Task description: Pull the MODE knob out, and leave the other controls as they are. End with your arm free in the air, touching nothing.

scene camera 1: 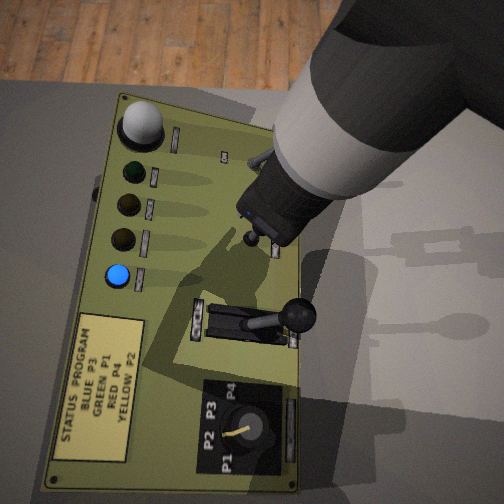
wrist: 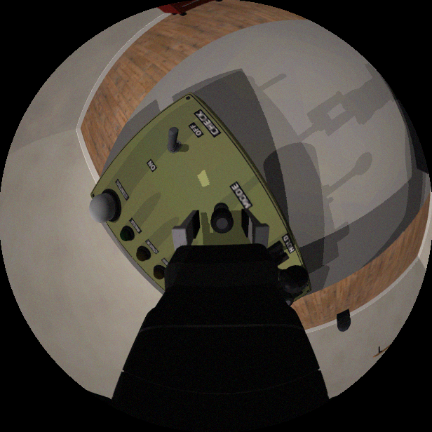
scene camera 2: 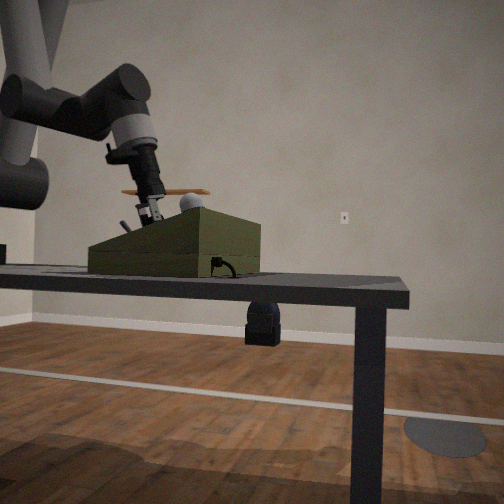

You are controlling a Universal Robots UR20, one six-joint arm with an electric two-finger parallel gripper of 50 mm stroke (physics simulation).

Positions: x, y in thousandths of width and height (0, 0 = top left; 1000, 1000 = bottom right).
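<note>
You'd find my gripper (scene camera 1: 517, 449) here, and the wrist view shows that gripper (wrist: 510, 503) as well, and so does the other scene view, where it's the same gripper (scene camera 2: 303, 445). There's also a black ball lever (scene camera 1: 592, 626), plus a rotary selector (scene camera 1: 483, 848).
</note>
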